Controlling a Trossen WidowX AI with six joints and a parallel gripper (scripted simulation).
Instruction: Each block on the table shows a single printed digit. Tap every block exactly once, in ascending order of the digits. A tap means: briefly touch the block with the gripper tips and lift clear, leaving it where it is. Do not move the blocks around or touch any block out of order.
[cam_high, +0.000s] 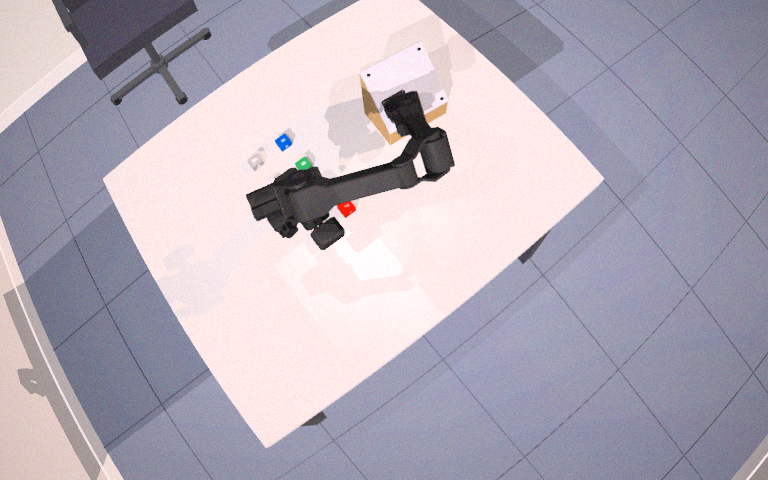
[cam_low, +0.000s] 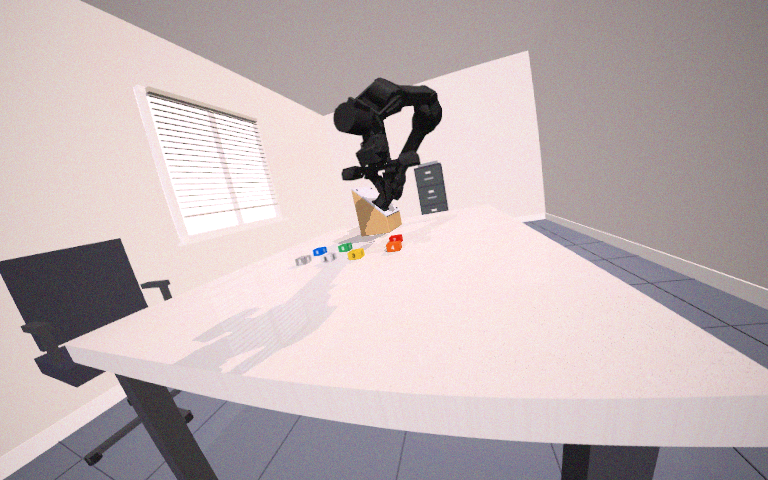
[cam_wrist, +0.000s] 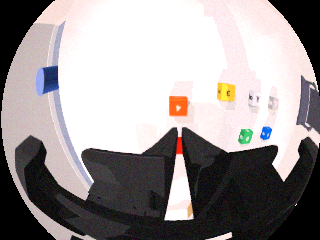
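Right now my gripper tip is 28 cm to the left of the grey block, 11 cm above it and 3 cm short of it. The rest, counted from my gripper tip: red block: 11 cm below, 9 cm behind, 3 cm to the right; orange block: 11 cm below, 1 cm to the right, 1 cm behind; yellow block: 11 cm below, 10 cm to the right, 3 cm ahead.
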